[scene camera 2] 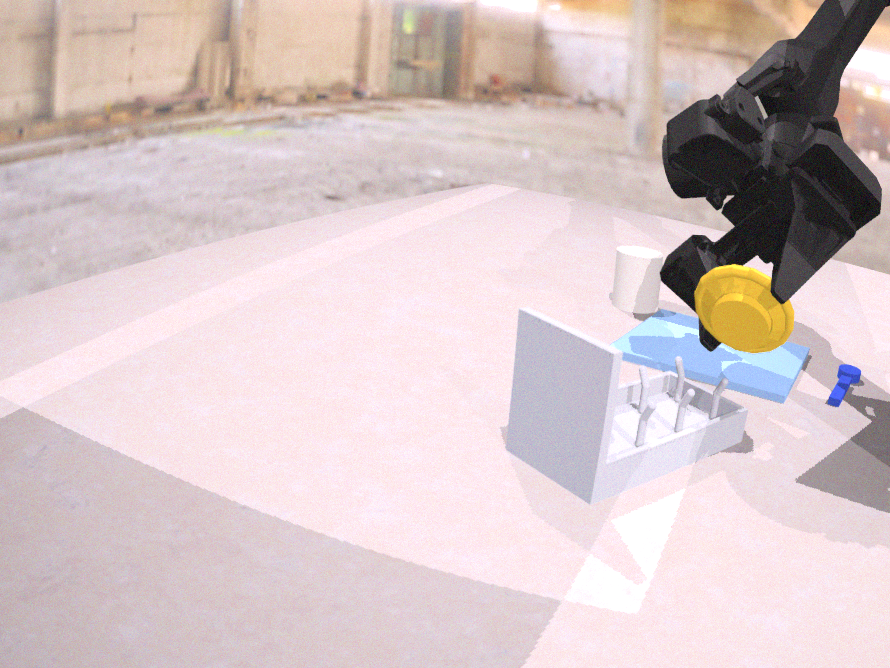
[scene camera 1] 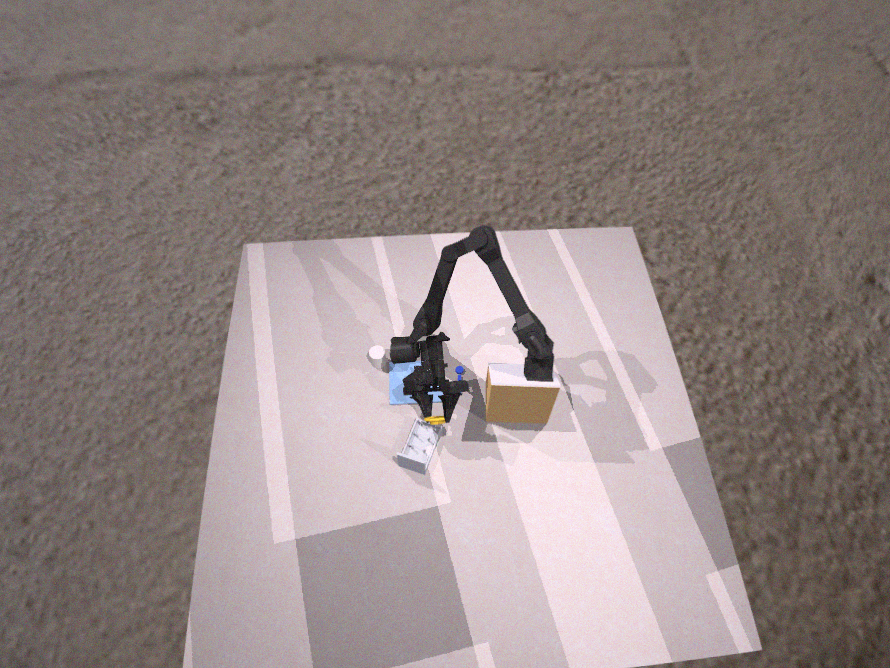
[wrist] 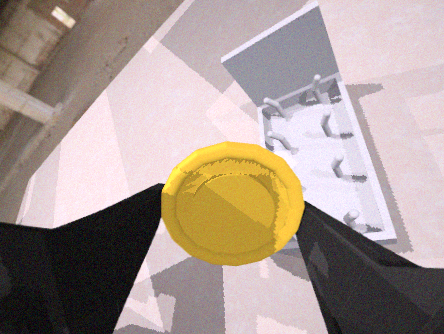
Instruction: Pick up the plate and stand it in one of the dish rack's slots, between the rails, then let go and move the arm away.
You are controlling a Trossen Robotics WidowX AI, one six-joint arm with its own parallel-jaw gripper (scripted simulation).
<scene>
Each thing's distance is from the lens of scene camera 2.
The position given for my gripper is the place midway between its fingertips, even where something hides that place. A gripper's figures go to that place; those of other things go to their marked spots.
my gripper [scene camera 2: 741,323]: 0.47 m
yellow plate [scene camera 2: 735,304]: 0.46 m
dish rack [scene camera 2: 569,419]: 0.41 m
</scene>
